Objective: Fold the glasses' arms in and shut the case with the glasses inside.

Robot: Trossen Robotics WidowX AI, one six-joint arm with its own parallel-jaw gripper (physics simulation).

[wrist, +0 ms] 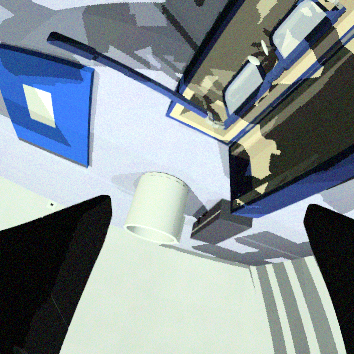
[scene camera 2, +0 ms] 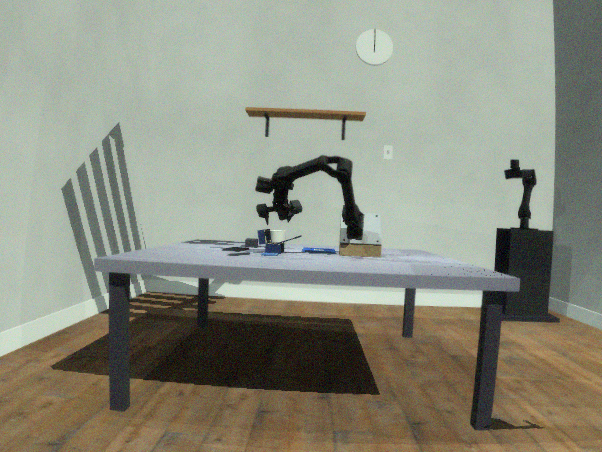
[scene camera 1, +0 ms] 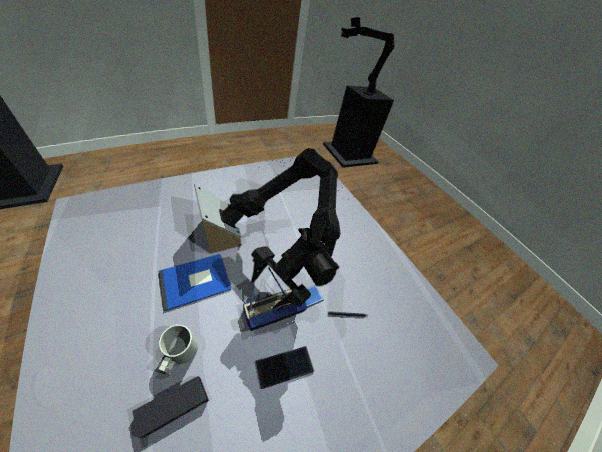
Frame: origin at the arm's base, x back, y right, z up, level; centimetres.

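Seen in the pictures: gripper, fingertip midpoint: (wrist: 213,211) (scene camera 2: 277,223) (scene camera 1: 262,295); arm's base, origin of the base link: (scene camera 2: 355,233) (scene camera 1: 227,218).
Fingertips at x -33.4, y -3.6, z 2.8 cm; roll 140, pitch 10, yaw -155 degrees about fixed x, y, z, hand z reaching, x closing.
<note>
Pixels of each thing's top centre, then the offset from my fingertips to it. "*": a spot on its surface instead.
- light blue cloth, middle of its top: (scene camera 1: 309,296) dx +0.0, dy -16.6, dz -11.9 cm
- blue book, middle of its top: (wrist: 40,115) (scene camera 1: 194,279) (scene camera 2: 318,249) dx +17.1, dy +18.4, dz -11.6 cm
- white mug, surface spot: (wrist: 159,206) * dx -2.9, dy +20.2, dz -7.0 cm
- dark box, middle of its top: (wrist: 216,233) (scene camera 1: 169,405) (scene camera 2: 251,239) dx -17.1, dy +28.1, dz -8.9 cm
- black phone, middle of its top: (scene camera 1: 285,366) (scene camera 2: 236,248) dx -17.5, dy -1.4, dz -11.6 cm
- pen, middle of its top: (scene camera 1: 349,313) dx -10.3, dy -26.7, dz -11.5 cm
The glasses case (scene camera 1: 276,320) (scene camera 2: 274,248) (wrist: 320,183), blue with a cream lining, stands open on the table, its lid raised on the side toward scene camera 1. The glasses lie in it; their lenses (wrist: 243,89) show in the wrist view. Both arms are unfolded. One glasses arm (wrist: 135,76) (scene camera 2: 292,239) sticks out over the case's rim in the wrist view; the other arm is not clear there. My gripper (scene camera 1: 266,292) (scene camera 2: 278,220) (wrist: 213,211) is open and empty, above the case with its fingers spread. In scene camera 1 its fingers partly hide the case and glasses.
A light blue cloth (scene camera 1: 315,296) lies beside the case. A blue book (scene camera 1: 173,289) (wrist: 75,142), a white mug (scene camera 1: 188,346) (wrist: 159,206), a dark box (scene camera 1: 170,407) (wrist: 225,222), a black phone (scene camera 1: 284,367) and a pen (scene camera 1: 347,314) are also on the table.
</note>
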